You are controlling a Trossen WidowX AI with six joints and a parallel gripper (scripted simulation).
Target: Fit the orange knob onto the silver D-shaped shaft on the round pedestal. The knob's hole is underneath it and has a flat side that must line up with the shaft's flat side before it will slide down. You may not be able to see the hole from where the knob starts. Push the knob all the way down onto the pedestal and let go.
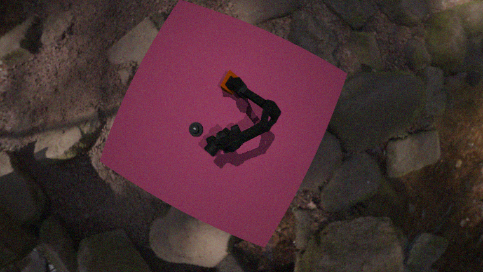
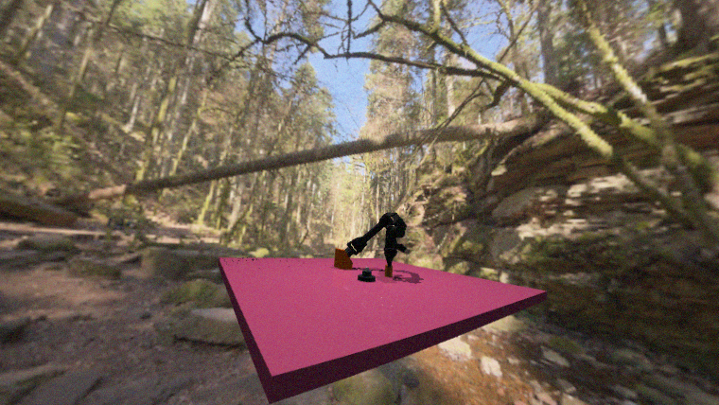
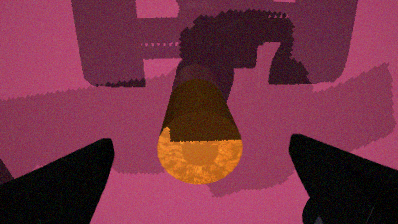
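Right now the orange knob is 1 cm below my gripper tip. From my gripper tip the other things lie so: pedestal 5 cm ahead, 18 cm to the right, 2 cm below.
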